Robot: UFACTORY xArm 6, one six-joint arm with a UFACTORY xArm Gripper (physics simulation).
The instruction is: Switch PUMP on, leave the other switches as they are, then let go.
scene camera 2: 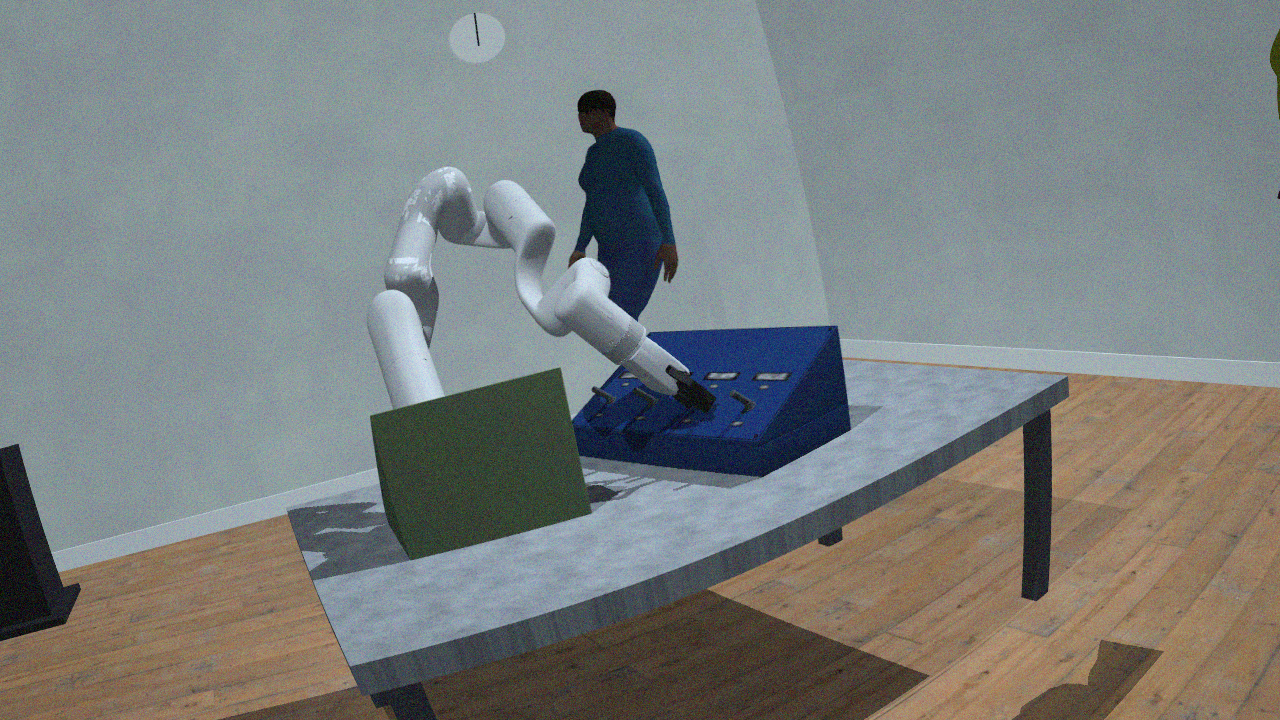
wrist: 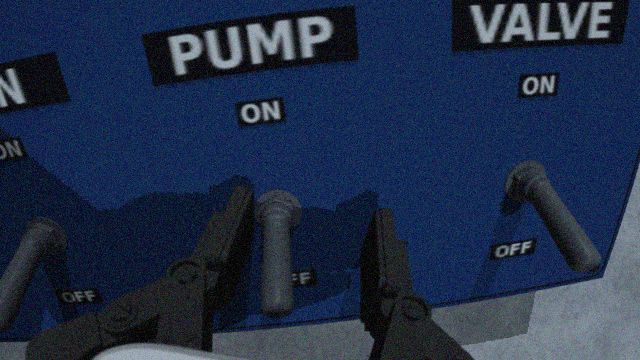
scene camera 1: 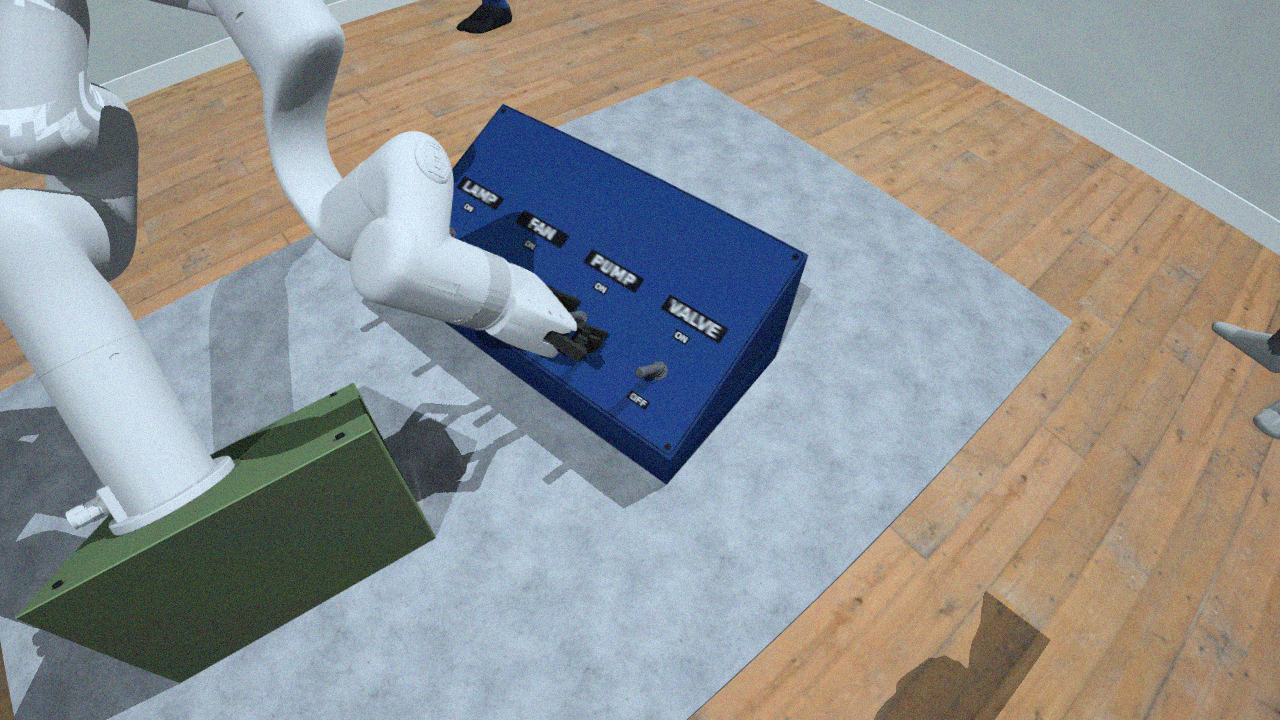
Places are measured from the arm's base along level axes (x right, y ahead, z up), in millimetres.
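Pixels of known places: gripper, fingertip midpoint: [scene camera 2: 702, 403] [wrist: 311, 220] [scene camera 1: 584, 325]; arm's base at its link origin: [scene camera 2: 434, 448] [scene camera 1: 176, 497].
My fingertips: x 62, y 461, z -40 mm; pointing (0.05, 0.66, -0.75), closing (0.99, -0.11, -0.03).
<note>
Ahead of a thing's pixels: the offset from my fingertips to its top centre. Level surfaces: height alone.
The blue panel [scene camera 1: 671, 205] [scene camera 2: 805, 407] [wrist: 400, 130] carries several labelled switches. In the wrist view the PUMP lever {dx -12, dy -15, dz +33 mm} [wrist: 276, 265] points down toward OFF, standing between my fingers. My gripper [scene camera 1: 583, 337] [scene camera 2: 701, 399] [wrist: 311, 220] is partly open around it; the left finger is close beside the lever, and a wide gap separates the right finger from it. The VALVE lever {dx +106, dy +5, dz +33 mm} [scene camera 1: 651, 369] [scene camera 2: 742, 402] [wrist: 565, 227] and the FAN lever {dx -131, dy -35, dz +33 mm} [scene camera 2: 642, 398] [wrist: 21, 275] also point down to OFF. The LAMP lever {dx -249, dy -55, dz +33 mm} [scene camera 2: 602, 394] shows at the left in the second scene view. The gripper mostly hides the PUMP lever in both scene views.
The arm stands on a green block [scene camera 1: 295, 537] [scene camera 2: 483, 465] on the grey table {dz -98 mm} [scene camera 1: 805, 447] [scene camera 2: 680, 537]. The FAN lever is left of my fingers and the VALVE lever is right of them. A person [scene camera 2: 622, 188] stands behind the table.
</note>
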